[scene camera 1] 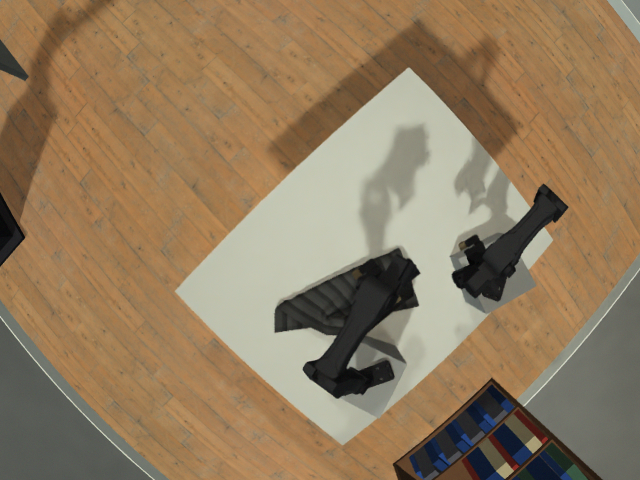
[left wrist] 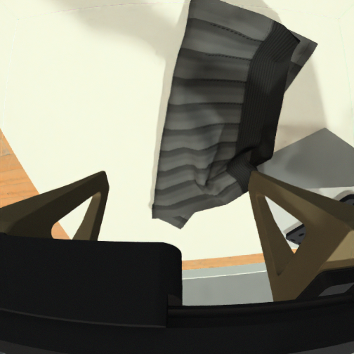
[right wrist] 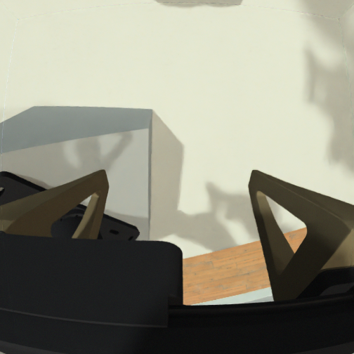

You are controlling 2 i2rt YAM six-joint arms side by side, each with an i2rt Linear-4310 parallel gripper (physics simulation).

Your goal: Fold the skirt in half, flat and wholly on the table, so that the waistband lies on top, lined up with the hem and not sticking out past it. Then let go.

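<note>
The dark grey pleated skirt (scene camera 1: 315, 307) (left wrist: 200, 115) lies on the white table (scene camera 1: 248, 253) (left wrist: 80, 85). In the left wrist view its ribbed waistband (left wrist: 255, 95) runs along the right side. The waistband's lower end bends inward beside rumpled pleats. A darker corner of cloth sticks out past it at the top right, and a small corner shows at the bottom. My left gripper (scene camera 1: 379, 284) (left wrist: 178, 178) is open above the skirt, with nothing between its fingers, and its arm hides part of the skirt. My right gripper (scene camera 1: 466, 248) (right wrist: 178, 177) is open and empty near its own base, apart from the skirt.
Grey base blocks stand under the left arm (scene camera 1: 379, 400) and under the right arm (scene camera 1: 516, 286) (right wrist: 120, 175). A bookshelf (scene camera 1: 444, 423) stands on the floor past the table's lower right edge. A thin grey strip shows at the top of the right wrist view; I cannot tell what it is.
</note>
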